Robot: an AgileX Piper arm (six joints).
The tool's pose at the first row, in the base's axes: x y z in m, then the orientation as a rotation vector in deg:
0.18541 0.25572 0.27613 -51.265 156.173 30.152
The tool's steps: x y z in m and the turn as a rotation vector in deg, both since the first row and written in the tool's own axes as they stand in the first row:
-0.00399 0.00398 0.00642 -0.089 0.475 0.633
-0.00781 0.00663 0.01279 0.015 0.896 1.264
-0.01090 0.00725 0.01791 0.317 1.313 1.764
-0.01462 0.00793 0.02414 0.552 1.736 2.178
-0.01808 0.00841 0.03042 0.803 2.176 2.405
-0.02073 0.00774 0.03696 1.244 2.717 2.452
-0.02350 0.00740 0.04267 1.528 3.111 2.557
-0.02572 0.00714 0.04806 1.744 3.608 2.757
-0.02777 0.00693 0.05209 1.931 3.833 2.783
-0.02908 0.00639 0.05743 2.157 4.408 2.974
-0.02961 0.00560 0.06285 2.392 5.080 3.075
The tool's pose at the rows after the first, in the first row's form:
0.18678 0.26338 0.27261 -50.689 156.967 30.253
0.18882 0.26993 0.26872 -50.037 157.714 30.096
0.19139 0.27408 0.26520 -49.504 158.383 29.633
0.19453 0.27904 0.26089 -49.102 159.004 29.244
0.19759 0.28375 0.25640 -48.952 159.532 28.789
0.20073 0.28726 0.25111 -49.046 160.047 27.994
0.20369 0.29076 0.24670 -49.027 160.461 27.479
0.20614 0.29389 0.24243 -48.946 161.021 27.043
0.20828 0.29643 0.23936 -48.974 161.236 26.705
0.21017 0.29886 0.23477 -48.939 161.859 26.222
0.21160 0.30072 0.22979 -49.070 162.515 25.673

